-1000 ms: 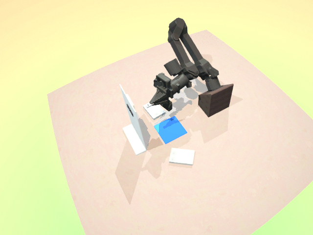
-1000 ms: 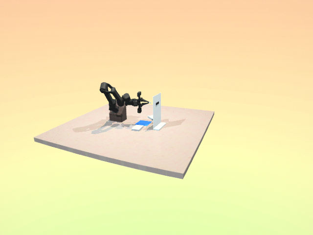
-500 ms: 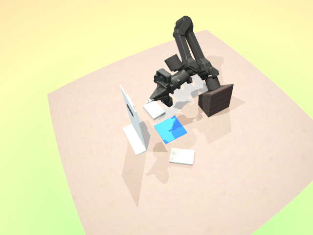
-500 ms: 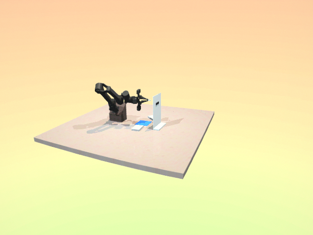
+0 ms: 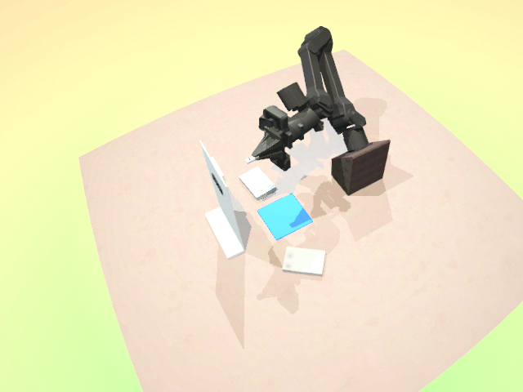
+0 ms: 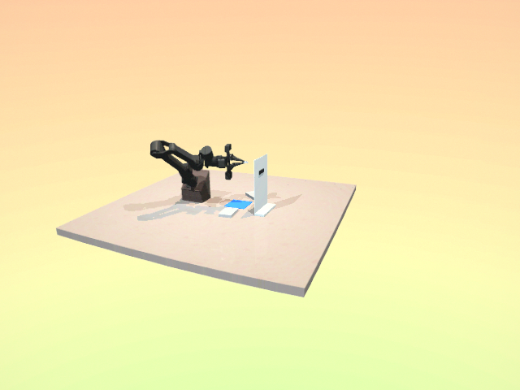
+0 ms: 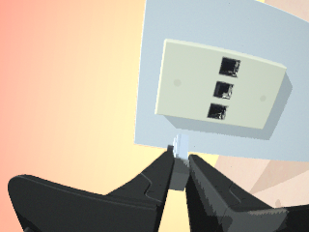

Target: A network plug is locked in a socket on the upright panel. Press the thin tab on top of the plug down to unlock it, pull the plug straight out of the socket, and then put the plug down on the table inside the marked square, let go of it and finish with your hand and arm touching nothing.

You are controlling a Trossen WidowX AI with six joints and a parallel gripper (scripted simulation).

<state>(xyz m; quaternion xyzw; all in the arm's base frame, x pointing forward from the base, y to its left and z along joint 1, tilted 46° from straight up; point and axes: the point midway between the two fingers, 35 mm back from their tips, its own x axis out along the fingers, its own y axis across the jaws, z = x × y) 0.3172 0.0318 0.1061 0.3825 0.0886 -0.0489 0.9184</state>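
Right now my gripper tip is 5 cm past the blue marked square, 4 cm to the right of it and 25 cm above it. Also, from my gripper tip: network plug: right at my gripper tip; then upright panel: 10 cm ahead, 2 cm to the right, 12 cm below.
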